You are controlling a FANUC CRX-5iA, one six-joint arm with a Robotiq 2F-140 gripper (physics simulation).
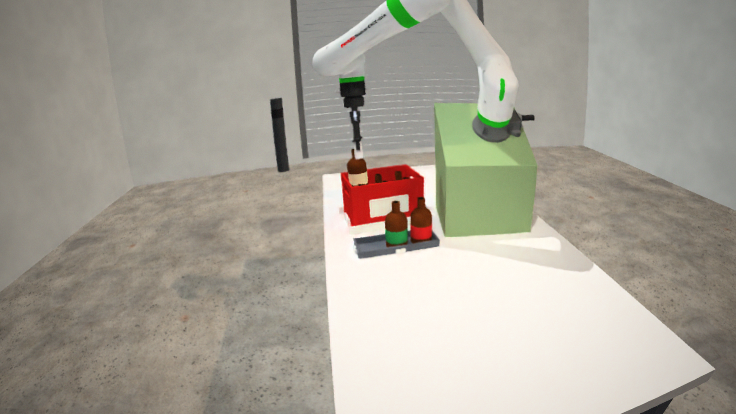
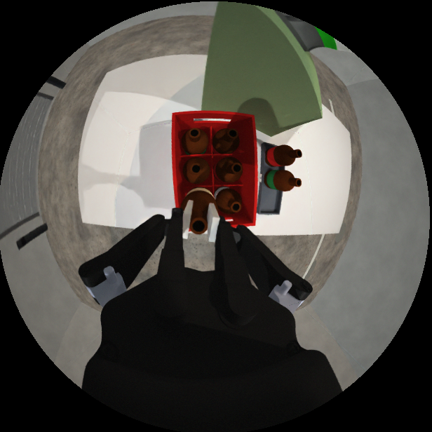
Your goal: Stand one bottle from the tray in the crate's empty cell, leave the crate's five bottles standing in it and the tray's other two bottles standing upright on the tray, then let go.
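Frame: origin at the arm's base, x left, y up, z ahead, level; centimetres.
Seen in the pictures: gripper, fingertip midpoint: (image 1: 358,157); arm's base, link origin: (image 1: 491,128).
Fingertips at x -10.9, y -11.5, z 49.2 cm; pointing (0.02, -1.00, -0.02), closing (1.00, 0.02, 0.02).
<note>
Offsets run from my fingertips to a thing's top centre. "spot": to the spot under its first point. Level surfaces: height alone.
A brown bottle with a cream label {dx +0.1, dy +3.5, dz +1.0 cm} (image 1: 357,167) (image 2: 198,204) is held by its neck, roughly upright, at the corner cell of the red crate {dx +2.6, dy -6.7, dz -7.8 cm} (image 1: 357,208) (image 2: 248,142). Its lower end is hidden behind the crate's front wall. My gripper (image 1: 358,150) (image 2: 199,210) is shut on this bottle, above the rim. Five brown bottles stand in the crate's other cells, among them a near-corner one (image 2: 227,199) beside the held bottle. A green-label bottle {dx +27.0, dy -8.2, dz -9.9 cm} (image 1: 396,226) (image 2: 284,180) and a red-label bottle {dx +25.5, dy -8.2, dz -18.6 cm} (image 1: 421,221) (image 2: 282,155) stand upright on the dark tray {spot: dx +27.2, dy -23.7, dz -1.0 cm} (image 1: 370,247) (image 2: 270,203).
The crate and tray stand on a white table {dy -24.3 cm} (image 1: 463,319) (image 2: 320,205). The green pedestal (image 1: 488,198) (image 2: 260,65) rises beside them and carries the arm's base. The table's edge runs close by the held bottle's end of the crate. A dark post (image 1: 278,139) stands off to the left.
</note>
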